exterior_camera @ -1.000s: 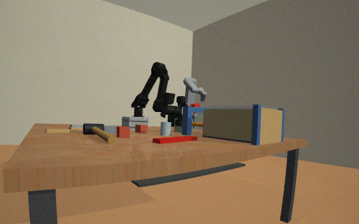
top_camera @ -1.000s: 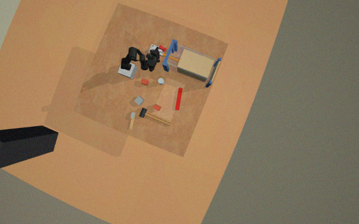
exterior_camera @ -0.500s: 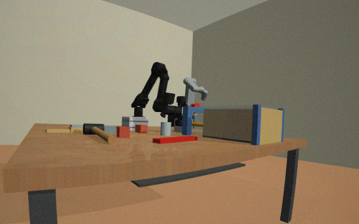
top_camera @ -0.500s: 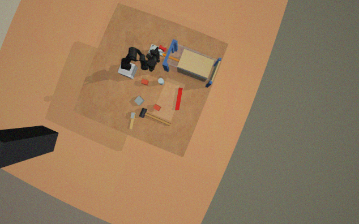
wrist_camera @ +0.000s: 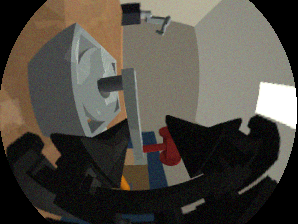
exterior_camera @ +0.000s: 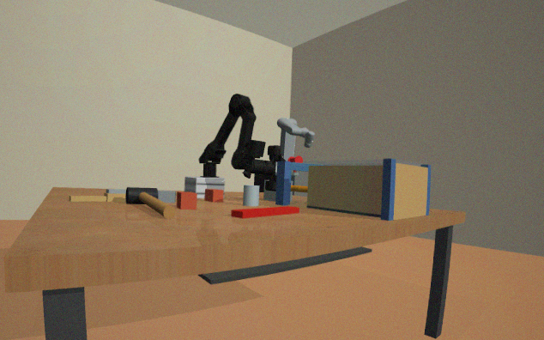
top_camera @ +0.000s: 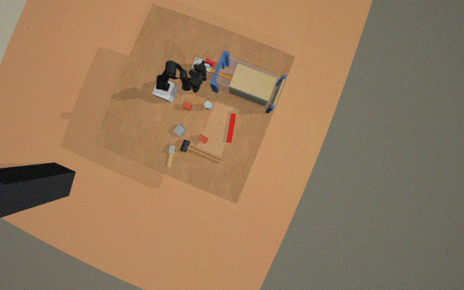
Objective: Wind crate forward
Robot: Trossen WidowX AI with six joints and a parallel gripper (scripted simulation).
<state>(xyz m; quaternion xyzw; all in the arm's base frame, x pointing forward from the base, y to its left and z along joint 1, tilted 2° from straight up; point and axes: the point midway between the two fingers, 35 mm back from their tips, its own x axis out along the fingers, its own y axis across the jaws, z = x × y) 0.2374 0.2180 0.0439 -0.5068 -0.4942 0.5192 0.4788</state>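
My gripper tip is 10 mm to the left of the winch handle, 10 mm short of it and 10 mm above it. Round my gripper tip: red knob: 50 mm ahead, 20 mm above; then clear-panelled cubby: 350 mm ahead, 20 mm to the right, 20 mm below; then grey hand winch: 110 mm below, 60 mm behind, 10 mm to the right.
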